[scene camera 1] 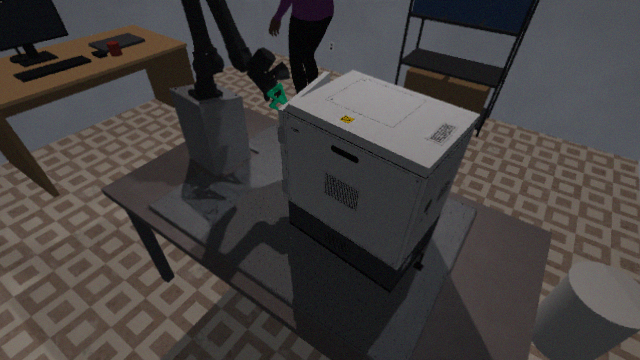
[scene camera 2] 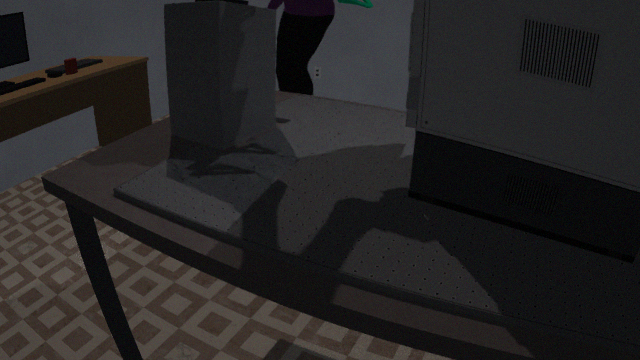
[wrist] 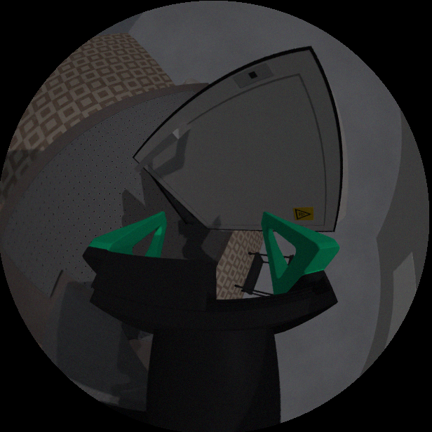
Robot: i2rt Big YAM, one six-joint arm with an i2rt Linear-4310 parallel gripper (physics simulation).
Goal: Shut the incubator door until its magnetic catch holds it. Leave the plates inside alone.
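Pixels of known places: arm's base, origin of its link: [scene camera 1: 205,94] [scene camera 2: 221,5].
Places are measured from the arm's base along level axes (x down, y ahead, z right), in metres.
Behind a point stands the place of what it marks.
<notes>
The white incubator [scene camera 1: 315,165] {x -0.031, y 0.688, z 0.030 m} [scene camera 2: 475,100] {x 0.129, y 0.661, z 0.032 m} stands on a dark base on the table. Its door [scene camera 1: 320,83] {x -0.160, y 0.489, z -0.194 m} [wrist: 250,150] is ajar, angled out from the incubator's front; in scene camera 1 its upper edge shows as a sliver. In the wrist view I see the door's face, with a handle [wrist: 160,149] at the left and a yellow warning label [wrist: 303,214] at the lower right. My gripper [scene camera 1: 277,96] [wrist: 213,216] is open and empty, beside the door's hinge side, fingers towards its face. Whether it touches the door I cannot tell. The plates and catch are hidden.
The arm's grey pedestal [scene camera 1: 215,125] {x 0.100, y 0.086, z 0.031 m} [scene camera 2: 195,75] {x 0.174, y -0.001, z 0.089 m} stands left of the incubator on a perforated board [scene camera 1: 170,207] {x 0.344, y 0.141, z 0.336 m} [scene camera 2: 165,195] {x 0.343, y 0.187, z 0.331 m}. A desk [scene camera 1: 155,52] is behind left, a person [scene camera 1: 310,40] and a shelf rack [scene camera 1: 450,67] behind, a white cylinder [scene camera 1: 590,305] at front right.
</notes>
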